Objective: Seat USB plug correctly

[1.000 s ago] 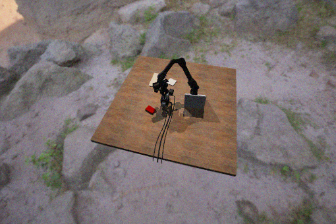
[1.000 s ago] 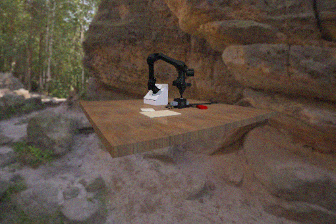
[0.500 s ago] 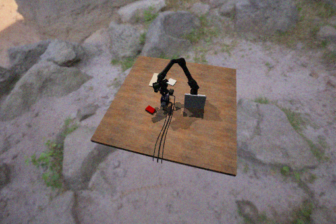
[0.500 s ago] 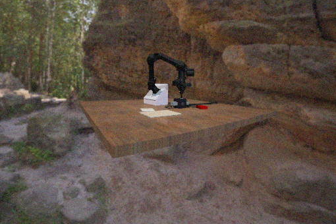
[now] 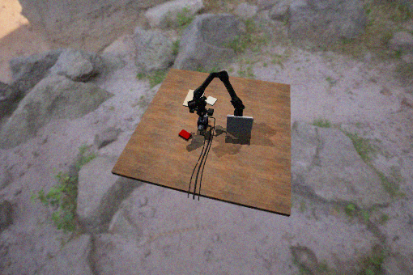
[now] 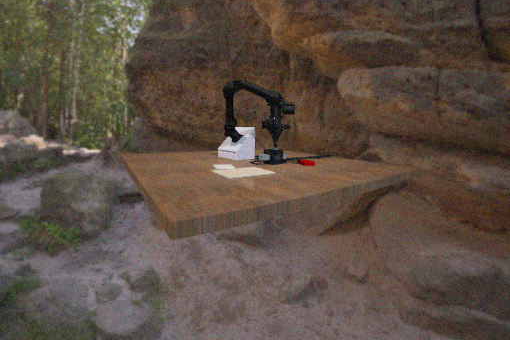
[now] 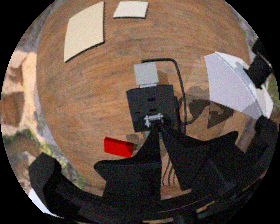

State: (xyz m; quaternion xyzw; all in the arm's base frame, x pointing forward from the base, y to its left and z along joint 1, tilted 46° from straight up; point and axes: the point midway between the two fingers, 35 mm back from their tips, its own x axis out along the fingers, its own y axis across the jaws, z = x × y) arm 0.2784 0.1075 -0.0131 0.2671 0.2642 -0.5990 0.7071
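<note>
My gripper tip is now 50 mm above the usb socket and 10 mm to the right of it. From my gripper tip the other things lie so: cream sheet 300 mm to the right, 180 mm ahead, 110 mm below; then red block 130 mm to the left, 110 mm below, 110 mm ahead; then usb plug 10 mm below.
</note>
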